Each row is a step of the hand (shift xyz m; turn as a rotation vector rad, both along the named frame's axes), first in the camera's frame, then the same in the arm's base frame.
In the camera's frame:
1: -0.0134 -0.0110 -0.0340 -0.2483 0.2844 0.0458
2: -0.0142 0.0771 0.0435 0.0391 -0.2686 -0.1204
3: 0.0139 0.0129 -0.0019 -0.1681 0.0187 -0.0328
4: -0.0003 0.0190 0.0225 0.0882 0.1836 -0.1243
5: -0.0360 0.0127 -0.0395 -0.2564 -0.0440 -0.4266
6: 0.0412 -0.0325 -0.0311 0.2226 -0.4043 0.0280
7: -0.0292 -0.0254 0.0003 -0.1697 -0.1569 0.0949
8: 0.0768 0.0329 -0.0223 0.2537 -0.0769 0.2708
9: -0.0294 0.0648 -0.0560 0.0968 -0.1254 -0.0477
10: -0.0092 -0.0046 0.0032 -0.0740 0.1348 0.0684
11: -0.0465 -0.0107 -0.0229 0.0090 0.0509 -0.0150
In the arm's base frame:
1: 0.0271 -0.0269 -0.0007 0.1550 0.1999 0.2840
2: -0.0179 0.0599 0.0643 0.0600 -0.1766 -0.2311
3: -0.0143 -0.0049 0.0117 0.1614 0.0441 0.0413
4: -0.0118 0.0239 0.0125 -0.0666 -0.1104 0.2008
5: 0.0453 -0.0177 0.0256 0.4027 -0.2819 0.0899
6: -0.0195 -0.0511 -0.0269 -0.1377 -0.1475 -0.4160
7: 0.0310 0.0073 -0.0219 0.1467 0.1233 -0.1603
8: -0.0672 -0.0450 0.0306 -0.3187 0.1205 -0.1660
9: 0.0360 -0.0247 0.0793 -0.0464 -0.1073 -0.1170
10: 0.0080 0.0057 -0.0044 0.0161 0.1182 0.1187
11: 0.0528 -0.0033 -0.0003 -0.0119 -0.0069 0.0520

